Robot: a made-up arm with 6 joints. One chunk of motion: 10 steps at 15 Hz.
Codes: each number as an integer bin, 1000 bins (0 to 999) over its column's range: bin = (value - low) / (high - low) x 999, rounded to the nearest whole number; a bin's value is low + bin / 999 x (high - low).
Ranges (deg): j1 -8..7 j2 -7..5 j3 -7..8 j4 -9..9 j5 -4..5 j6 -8..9
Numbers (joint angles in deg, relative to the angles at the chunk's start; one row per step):
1: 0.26 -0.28 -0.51 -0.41 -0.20 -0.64
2: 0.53 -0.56 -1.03 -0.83 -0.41 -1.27
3: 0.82 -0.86 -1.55 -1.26 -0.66 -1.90
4: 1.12 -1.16 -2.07 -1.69 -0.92 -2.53
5: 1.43 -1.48 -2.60 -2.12 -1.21 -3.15
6: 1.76 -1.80 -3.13 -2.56 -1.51 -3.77
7: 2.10 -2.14 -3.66 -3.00 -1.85 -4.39
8: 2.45 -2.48 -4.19 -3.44 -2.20 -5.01
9: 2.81 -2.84 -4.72 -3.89 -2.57 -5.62
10: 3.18 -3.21 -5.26 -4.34 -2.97 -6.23
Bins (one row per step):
1: 550 559 432 477 422 433
2: 568 536 398 453 398 395
3: 587 511 363 430 371 358
4: 607 486 328 406 342 321
5: 628 460 293 382 310 285
6: 650 433 258 357 276 249
7: 673 405 222 333 239 212
8: 696 376 187 309 200 176
9: 720 346 152 284 159 140
10: 745 316 116 259 114 104

